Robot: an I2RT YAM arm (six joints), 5 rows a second.
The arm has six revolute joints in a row. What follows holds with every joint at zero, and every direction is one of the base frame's. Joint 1 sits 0.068 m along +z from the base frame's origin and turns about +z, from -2.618 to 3.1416 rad. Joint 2 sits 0.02 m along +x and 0.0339 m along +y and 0.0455 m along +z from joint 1 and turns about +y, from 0 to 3.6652 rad. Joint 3 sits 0.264 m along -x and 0.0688 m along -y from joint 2 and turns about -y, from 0 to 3.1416 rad. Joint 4 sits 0.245 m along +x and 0.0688 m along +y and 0.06 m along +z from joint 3 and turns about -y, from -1.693 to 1.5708 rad. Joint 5 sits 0.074 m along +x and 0.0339 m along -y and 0.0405 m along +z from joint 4 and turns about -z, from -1.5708 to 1.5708 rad. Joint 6 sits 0.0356 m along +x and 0.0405 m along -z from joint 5 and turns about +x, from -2.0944 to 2.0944 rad. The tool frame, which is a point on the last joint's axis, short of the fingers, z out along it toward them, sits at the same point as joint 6; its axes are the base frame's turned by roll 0, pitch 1.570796 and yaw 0 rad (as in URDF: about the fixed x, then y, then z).
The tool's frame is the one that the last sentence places.
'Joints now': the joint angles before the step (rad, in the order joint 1, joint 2, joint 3, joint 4, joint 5, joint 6). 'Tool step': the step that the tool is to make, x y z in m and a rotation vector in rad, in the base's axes. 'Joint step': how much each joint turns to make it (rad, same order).
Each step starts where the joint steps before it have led.
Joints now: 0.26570 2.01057 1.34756 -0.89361 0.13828 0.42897
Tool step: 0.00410 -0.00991 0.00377 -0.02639 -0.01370 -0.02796
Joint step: -0.02632 -0.00228 0.01221 -0.00800 0.02900 0.00115
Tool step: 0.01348 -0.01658 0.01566 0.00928 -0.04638 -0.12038
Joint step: -0.05112 -0.00002 0.06599 -0.03053 0.00343 0.07018
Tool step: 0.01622 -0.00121 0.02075 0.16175 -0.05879 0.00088
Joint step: -0.02443 0.00001 0.08431 0.00306 -0.15069 -0.01031
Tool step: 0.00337 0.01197 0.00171 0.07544 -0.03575 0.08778
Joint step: 0.02137 0.00038 0.00382 0.04387 -0.07819 -0.05416
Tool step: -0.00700 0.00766 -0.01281 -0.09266 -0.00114 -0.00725
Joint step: 0.03130 0.00037 -0.05076 0.03396 0.09651 0.02138
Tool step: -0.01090 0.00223 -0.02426 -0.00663 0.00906 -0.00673
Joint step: 0.01256 0.00003 -0.10182 0.09078 0.00763 0.01829
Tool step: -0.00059 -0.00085 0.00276 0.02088 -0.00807 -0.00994
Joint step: -0.00343 -0.01108 -0.00534 0.00647 -0.01717 0.00954
